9 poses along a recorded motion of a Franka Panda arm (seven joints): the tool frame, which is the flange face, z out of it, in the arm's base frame.
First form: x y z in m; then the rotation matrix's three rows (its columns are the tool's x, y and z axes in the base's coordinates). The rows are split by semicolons.
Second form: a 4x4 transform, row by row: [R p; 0 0 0 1], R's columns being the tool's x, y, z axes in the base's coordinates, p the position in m. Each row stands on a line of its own. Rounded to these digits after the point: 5 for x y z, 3 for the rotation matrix.
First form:
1: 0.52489, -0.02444, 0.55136; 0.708, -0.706, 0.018; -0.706, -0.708, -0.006; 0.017, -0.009, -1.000
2: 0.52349, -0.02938, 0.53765; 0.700, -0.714, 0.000; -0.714, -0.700, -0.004; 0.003, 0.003, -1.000
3: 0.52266, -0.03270, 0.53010; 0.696, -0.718, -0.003; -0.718, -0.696, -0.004; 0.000, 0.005, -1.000
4: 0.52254, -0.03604, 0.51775; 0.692, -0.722, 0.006; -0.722, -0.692, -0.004; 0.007, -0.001, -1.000
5: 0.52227, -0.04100, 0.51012; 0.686, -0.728, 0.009; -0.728, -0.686, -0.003; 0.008, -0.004, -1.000
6: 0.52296, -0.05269, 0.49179; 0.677, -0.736, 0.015; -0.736, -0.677, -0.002; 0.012, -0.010, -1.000
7: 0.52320, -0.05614, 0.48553; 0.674, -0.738, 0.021; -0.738, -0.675, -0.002; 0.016, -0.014, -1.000
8: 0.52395, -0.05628, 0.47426; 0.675, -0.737, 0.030; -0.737, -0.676, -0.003; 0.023, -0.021, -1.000
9: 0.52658, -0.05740, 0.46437; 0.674, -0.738, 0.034; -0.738, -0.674, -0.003; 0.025, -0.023, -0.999
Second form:
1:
0.708, -0.706, 0.018, 0.52489
-0.706, -0.708, -0.006, -0.02444
0.017, -0.009, -1.000, 0.55136
0, 0, 0, 1

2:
0.700, -0.714, 0.000, 0.52349
-0.714, -0.700, -0.004, -0.02938
0.003, 0.003, -1.000, 0.53765
0, 0, 0, 1

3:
0.696, -0.718, -0.003, 0.52266
-0.718, -0.696, -0.004, -0.03270
0.000, 0.005, -1.000, 0.53010
0, 0, 0, 1

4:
0.692, -0.722, 0.006, 0.52254
-0.722, -0.692, -0.004, -0.03604
0.007, -0.001, -1.000, 0.51775
0, 0, 0, 1

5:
0.686, -0.728, 0.009, 0.52227
-0.728, -0.686, -0.003, -0.04100
0.008, -0.004, -1.000, 0.51012
0, 0, 0, 1

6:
0.677, -0.736, 0.015, 0.52296
-0.736, -0.677, -0.002, -0.05269
0.012, -0.010, -1.000, 0.49179
0, 0, 0, 1

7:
0.674, -0.738, 0.021, 0.52320
-0.738, -0.675, -0.002, -0.05614
0.016, -0.014, -1.000, 0.48553
0, 0, 0, 1

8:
0.675, -0.737, 0.030, 0.52395
-0.737, -0.676, -0.003, -0.05628
0.023, -0.021, -1.000, 0.47426
0, 0, 0, 1

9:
0.674, -0.738, 0.034, 0.52658
-0.738, -0.674, -0.003, -0.05740
0.025, -0.023, -0.999, 0.46437
0, 0, 0, 1

